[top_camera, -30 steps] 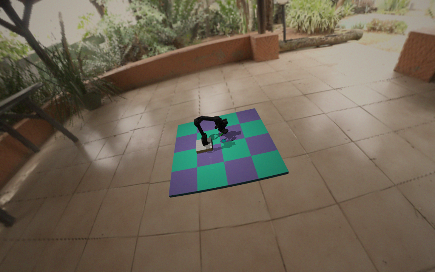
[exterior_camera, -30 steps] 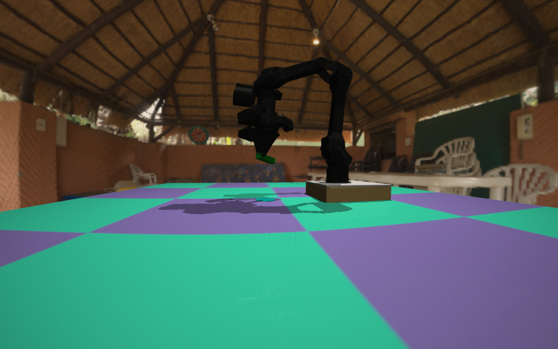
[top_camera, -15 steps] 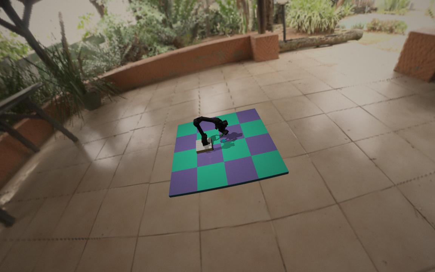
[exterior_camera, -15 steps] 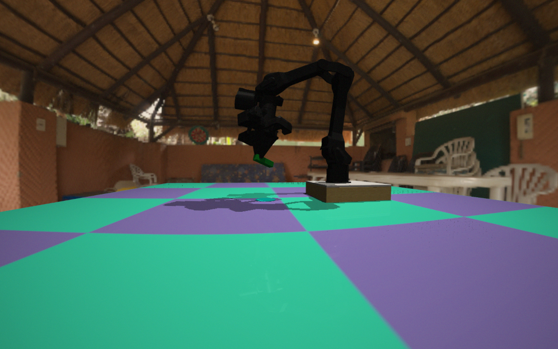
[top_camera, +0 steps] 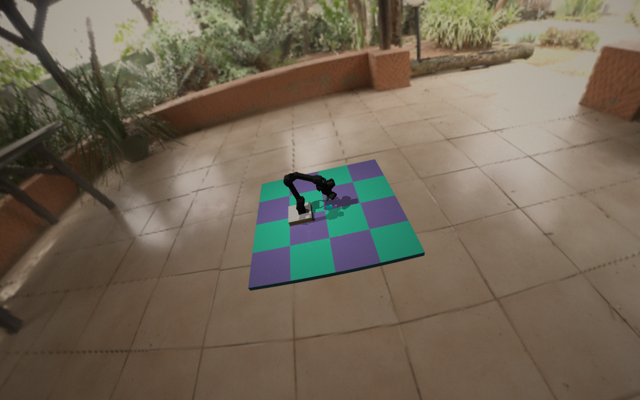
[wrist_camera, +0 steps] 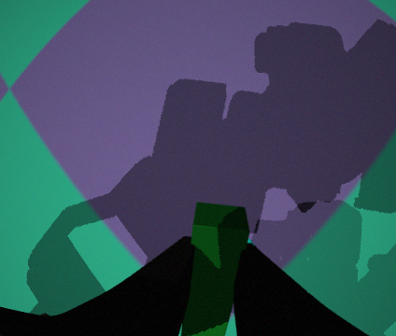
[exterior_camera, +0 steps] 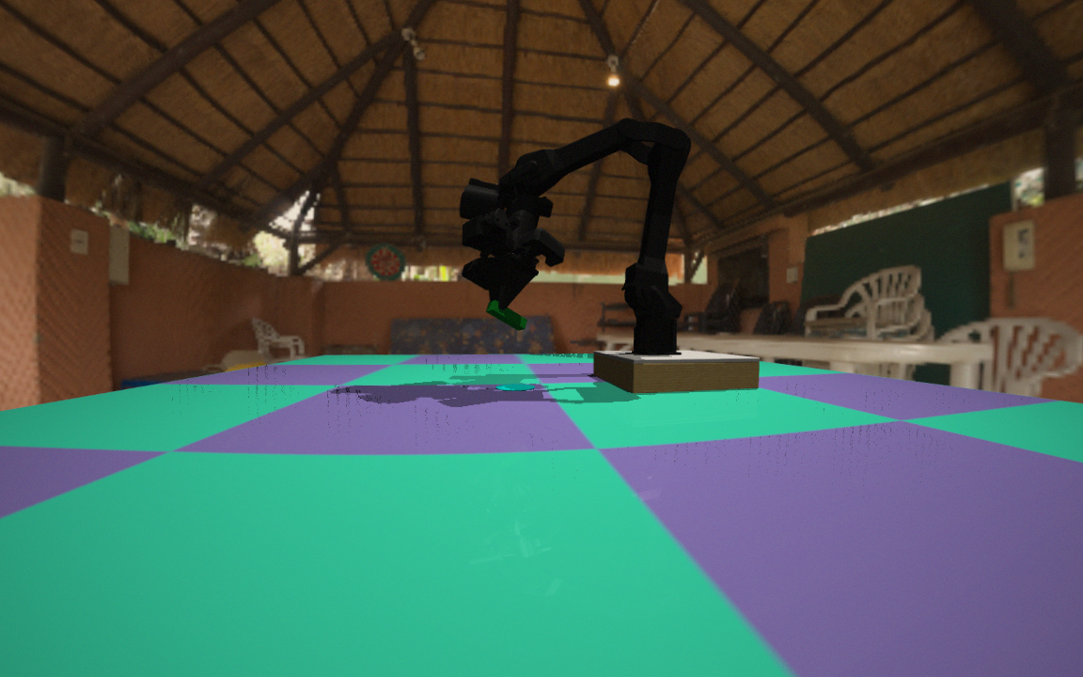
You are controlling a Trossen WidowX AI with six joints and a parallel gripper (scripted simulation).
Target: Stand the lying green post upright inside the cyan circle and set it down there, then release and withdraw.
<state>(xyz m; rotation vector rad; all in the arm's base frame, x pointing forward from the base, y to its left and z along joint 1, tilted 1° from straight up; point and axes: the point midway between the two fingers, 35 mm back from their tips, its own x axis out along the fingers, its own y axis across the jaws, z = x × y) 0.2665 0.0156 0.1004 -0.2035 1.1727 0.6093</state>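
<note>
My gripper tip is 3 cm past the cyan circle, 1 cm to the left of it and 12 cm above it. From my gripper tip the other things lie so: green post: 2 cm behind, 1 cm to the right, 1 cm below.
</note>
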